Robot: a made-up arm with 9 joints. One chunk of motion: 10 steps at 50 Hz.
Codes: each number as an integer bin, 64 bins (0 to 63) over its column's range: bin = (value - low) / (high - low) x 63, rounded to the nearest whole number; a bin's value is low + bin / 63 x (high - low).
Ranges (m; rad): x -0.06..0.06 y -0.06..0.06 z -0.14..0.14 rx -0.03..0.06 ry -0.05..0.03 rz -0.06..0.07
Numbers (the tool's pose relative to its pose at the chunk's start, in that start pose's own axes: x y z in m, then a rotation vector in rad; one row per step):
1: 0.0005 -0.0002 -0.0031 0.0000 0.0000 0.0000
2: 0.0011 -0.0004 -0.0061 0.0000 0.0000 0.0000
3: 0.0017 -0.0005 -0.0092 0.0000 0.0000 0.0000
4: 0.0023 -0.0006 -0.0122 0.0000 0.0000 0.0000
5: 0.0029 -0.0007 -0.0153 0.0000 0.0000 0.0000
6: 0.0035 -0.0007 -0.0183 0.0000 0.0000 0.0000
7: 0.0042 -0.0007 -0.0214 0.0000 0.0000 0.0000
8: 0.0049 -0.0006 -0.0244 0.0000 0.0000 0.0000
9: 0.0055 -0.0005 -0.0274 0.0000 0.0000 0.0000
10: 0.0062 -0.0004 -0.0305 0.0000 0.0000 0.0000
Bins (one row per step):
1: 32 31 31 21 39 29
2: 32 31 30 21 39 29
3: 32 31 29 21 39 29
4: 33 31 29 21 39 29
5: 33 31 28 21 39 29
6: 33 31 27 21 39 29
7: 34 31 27 21 39 29
8: 34 31 26 21 39 29
9: 34 31 25 21 39 29
10: 35 31 25 21 39 29

